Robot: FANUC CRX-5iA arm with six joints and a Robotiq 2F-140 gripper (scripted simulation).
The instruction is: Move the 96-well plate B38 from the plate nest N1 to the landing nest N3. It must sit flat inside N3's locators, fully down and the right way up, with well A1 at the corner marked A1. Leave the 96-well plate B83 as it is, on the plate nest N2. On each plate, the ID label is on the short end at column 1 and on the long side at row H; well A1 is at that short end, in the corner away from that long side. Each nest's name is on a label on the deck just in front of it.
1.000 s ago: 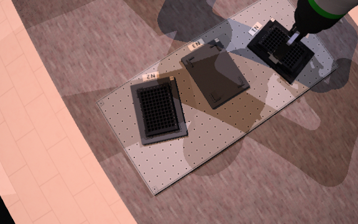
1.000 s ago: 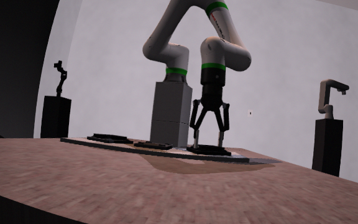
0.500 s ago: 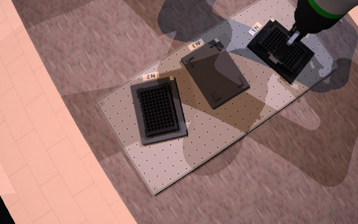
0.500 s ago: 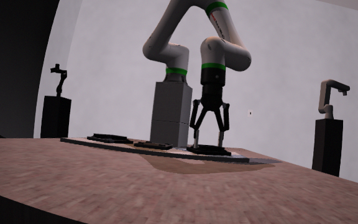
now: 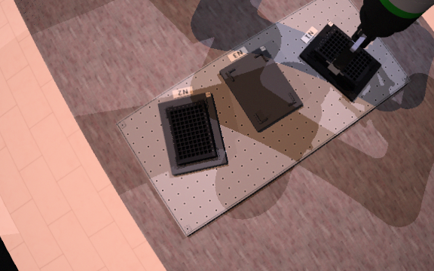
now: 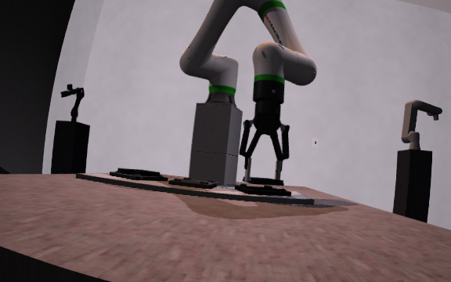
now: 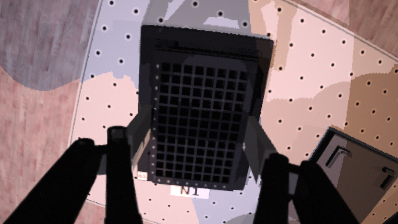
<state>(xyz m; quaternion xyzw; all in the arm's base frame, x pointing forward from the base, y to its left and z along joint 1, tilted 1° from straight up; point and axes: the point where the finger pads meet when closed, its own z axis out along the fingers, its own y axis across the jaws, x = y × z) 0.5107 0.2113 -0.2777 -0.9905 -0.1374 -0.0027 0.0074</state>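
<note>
My hand is 5 cm above the plate nest N1. Also, from my hand: N1 label (9 cm behind, 3 cm to the right, 6 cm below); A1 mark (12 cm behind, 15 cm to the right, 4 cm below); landing nest N3 (4 cm behind, 20 cm to the right, 5 cm below).
</note>
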